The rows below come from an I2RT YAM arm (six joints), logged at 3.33 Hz.
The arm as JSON. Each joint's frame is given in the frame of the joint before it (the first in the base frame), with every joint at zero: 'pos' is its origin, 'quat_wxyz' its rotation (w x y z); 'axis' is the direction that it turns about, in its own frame. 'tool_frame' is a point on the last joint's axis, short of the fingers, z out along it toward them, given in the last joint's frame.
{
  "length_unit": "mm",
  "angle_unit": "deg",
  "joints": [
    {
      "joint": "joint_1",
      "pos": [
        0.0,
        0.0,
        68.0
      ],
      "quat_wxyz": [
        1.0,
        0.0,
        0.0,
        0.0
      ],
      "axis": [
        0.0,
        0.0,
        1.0
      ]
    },
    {
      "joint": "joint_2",
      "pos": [
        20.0,
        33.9,
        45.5
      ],
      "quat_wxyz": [
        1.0,
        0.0,
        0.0,
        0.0
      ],
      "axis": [
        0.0,
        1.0,
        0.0
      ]
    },
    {
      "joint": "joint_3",
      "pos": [
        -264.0,
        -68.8,
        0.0
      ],
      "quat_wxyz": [
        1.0,
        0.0,
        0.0,
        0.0
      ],
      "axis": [
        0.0,
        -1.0,
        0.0
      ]
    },
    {
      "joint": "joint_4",
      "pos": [
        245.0,
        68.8,
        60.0
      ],
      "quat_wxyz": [
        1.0,
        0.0,
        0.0,
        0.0
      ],
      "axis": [
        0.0,
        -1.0,
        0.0
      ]
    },
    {
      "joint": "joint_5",
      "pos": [
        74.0,
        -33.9,
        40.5
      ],
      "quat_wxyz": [
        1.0,
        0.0,
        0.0,
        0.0
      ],
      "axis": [
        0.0,
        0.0,
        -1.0
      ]
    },
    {
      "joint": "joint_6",
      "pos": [
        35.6,
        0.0,
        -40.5
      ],
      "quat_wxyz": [
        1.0,
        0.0,
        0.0,
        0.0
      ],
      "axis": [
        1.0,
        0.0,
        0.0
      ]
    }
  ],
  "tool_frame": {
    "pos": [
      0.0,
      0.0,
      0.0
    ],
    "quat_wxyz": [
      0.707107,
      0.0,
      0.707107,
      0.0
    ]
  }
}
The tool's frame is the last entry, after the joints.
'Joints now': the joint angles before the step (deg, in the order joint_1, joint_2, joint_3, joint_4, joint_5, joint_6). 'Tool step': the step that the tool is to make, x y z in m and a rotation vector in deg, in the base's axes. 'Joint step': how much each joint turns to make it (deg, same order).
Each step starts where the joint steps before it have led.
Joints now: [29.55 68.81 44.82 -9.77 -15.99 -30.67]
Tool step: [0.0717 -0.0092 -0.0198 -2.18 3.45 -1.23]
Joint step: [-8.28 16.42 9.66 1.15 -5.37 -4.84]
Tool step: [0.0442 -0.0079 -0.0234 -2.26 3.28 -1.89]
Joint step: [-3.78 10.82 6.87 -0.70 -0.72 -2.19]
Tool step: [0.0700 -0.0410 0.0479 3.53 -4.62 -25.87]
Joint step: [-7.20 7.15 16.95 -0.60 13.02 14.13]
